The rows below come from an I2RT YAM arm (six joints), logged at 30 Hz.
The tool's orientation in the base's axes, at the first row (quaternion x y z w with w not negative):
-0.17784 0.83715 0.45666 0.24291
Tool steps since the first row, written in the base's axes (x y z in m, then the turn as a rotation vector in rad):
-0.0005 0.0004 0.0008 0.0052 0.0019 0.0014
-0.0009 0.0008 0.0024 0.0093 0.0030 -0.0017
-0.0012 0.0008 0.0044 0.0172 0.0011 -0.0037
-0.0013 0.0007 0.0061 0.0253 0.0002 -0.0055
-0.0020 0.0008 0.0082 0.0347 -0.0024 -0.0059
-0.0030 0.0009 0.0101 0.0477 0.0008 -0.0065
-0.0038 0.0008 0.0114 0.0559 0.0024 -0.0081
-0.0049 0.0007 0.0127 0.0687 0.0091 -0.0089
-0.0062 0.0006 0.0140 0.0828 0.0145 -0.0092
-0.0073 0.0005 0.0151 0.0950 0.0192 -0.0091
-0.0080 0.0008 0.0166 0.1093 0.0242 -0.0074
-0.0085 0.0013 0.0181 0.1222 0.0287 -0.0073
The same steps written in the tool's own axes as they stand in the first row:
-0.0001 0.0010 -0.0002 -0.0052 -0.0008 0.0022
-0.0007 0.0025 -0.0007 -0.0069 -0.0044 0.0056
-0.0016 0.0040 -0.0017 -0.0121 -0.0109 0.0069
-0.0025 0.0052 -0.0026 -0.0176 -0.0168 0.0089
-0.0031 0.0070 -0.0036 -0.0249 -0.0233 0.0092
-0.0034 0.0089 -0.0047 -0.0354 -0.0288 0.0154
-0.0034 0.0101 -0.0055 -0.0413 -0.0333 0.0195
-0.0033 0.0115 -0.0065 -0.0519 -0.0370 0.0287
-0.0029 0.0130 -0.0075 -0.0637 -0.0417 0.0368
-0.0027 0.0143 -0.0084 -0.0741 -0.0456 0.0438
-0.0030 0.0158 -0.0090 -0.0871 -0.0492 0.0507
-0.0034 0.0174 -0.0094 -0.0981 -0.0535 0.0577

